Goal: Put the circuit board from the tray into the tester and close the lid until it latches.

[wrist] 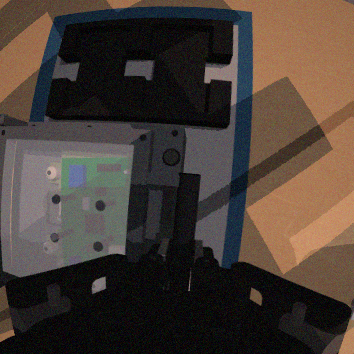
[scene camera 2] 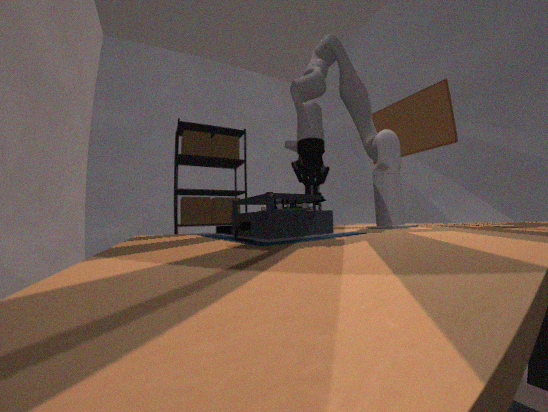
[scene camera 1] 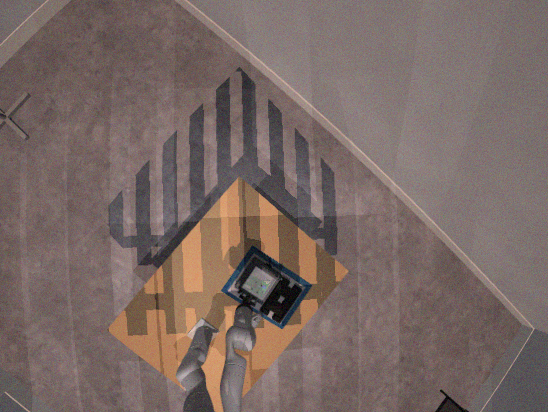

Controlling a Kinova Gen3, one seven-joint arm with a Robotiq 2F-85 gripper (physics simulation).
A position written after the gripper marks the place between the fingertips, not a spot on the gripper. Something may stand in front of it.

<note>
The gripper (scene camera 2: 312,199) grips a tester lid (scene camera 1: 259,283).
The tester lid also shows in the wrist view (wrist: 81,192) and in scene camera 2 (scene camera 2: 283,198). The gripper also shows in the wrist view (wrist: 181,251).
</note>
